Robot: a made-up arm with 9 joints. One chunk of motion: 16 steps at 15 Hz.
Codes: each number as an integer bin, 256 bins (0 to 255) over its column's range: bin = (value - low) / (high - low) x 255, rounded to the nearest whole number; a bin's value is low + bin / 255 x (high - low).
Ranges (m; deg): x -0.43..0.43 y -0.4..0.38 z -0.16..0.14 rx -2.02..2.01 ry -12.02..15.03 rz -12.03..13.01
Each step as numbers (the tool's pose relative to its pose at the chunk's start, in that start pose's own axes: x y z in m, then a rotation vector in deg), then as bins.
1 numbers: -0.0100 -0.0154 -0.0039 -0.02 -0.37 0.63
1 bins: 125 126 133 127 110 129
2 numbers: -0.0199 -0.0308 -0.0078 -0.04 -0.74 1.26
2 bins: 122 121 129 125 106 135
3 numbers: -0.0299 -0.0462 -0.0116 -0.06 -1.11 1.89
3 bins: 119 116 126 124 103 142
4 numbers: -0.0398 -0.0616 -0.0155 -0.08 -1.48 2.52
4 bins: 116 111 123 123 99 148
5 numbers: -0.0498 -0.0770 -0.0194 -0.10 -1.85 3.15
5 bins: 113 106 120 121 96 155
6 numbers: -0.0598 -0.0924 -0.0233 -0.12 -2.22 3.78
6 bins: 110 101 116 120 92 161
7 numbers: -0.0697 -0.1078 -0.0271 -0.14 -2.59 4.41
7 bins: 107 96 113 119 89 167
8 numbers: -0.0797 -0.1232 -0.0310 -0.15 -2.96 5.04
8 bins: 104 90 110 118 85 174
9 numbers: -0.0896 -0.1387 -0.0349 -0.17 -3.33 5.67
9 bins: 101 85 106 117 82 180
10 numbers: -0.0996 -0.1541 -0.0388 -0.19 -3.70 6.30
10 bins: 98 80 103 116 78 187
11 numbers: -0.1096 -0.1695 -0.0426 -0.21 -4.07 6.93
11 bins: 95 75 100 115 75 193
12 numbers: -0.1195 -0.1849 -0.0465 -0.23 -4.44 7.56
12 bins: 92 70 96 113 71 199
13 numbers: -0.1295 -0.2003 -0.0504 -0.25 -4.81 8.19
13 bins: 89 65 93 112 68 206
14 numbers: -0.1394 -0.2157 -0.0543 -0.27 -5.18 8.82
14 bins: 86 60 90 111 64 212
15 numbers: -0.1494 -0.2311 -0.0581 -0.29 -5.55 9.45
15 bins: 83 55 87 109 61 219
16 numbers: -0.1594 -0.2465 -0.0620 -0.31 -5.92 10.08
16 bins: 80 50 83 108 58 225
